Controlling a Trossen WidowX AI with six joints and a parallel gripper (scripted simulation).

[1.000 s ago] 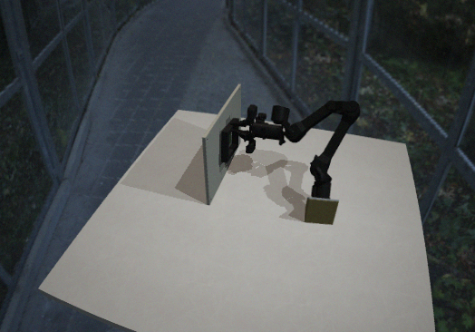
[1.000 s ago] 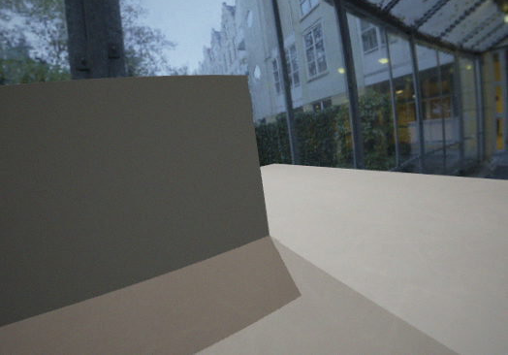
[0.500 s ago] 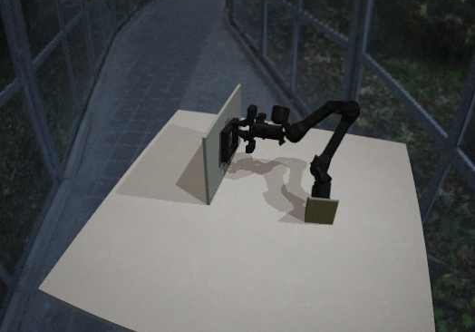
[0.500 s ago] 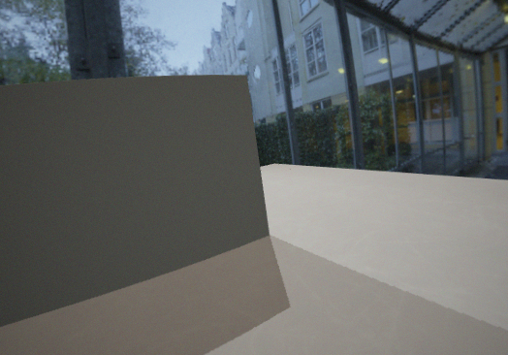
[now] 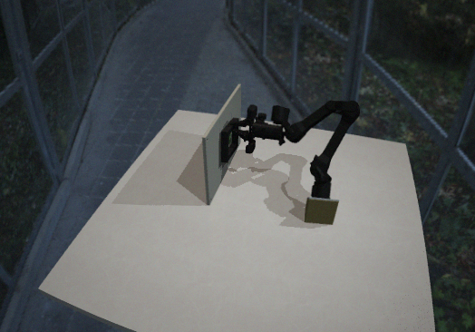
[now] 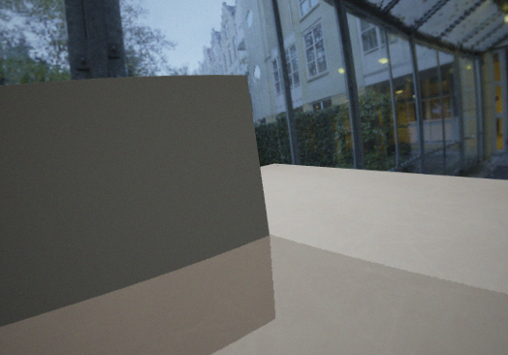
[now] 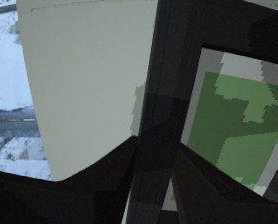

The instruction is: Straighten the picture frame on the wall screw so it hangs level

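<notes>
Right now my gripper tip is 10 mm short of the picture frame, 10 mm to the right of it and 50 mm above it. Also, from my gripper tip: wall panel: 20 mm ahead, 10 mm to the right, 70 mm below.
</notes>
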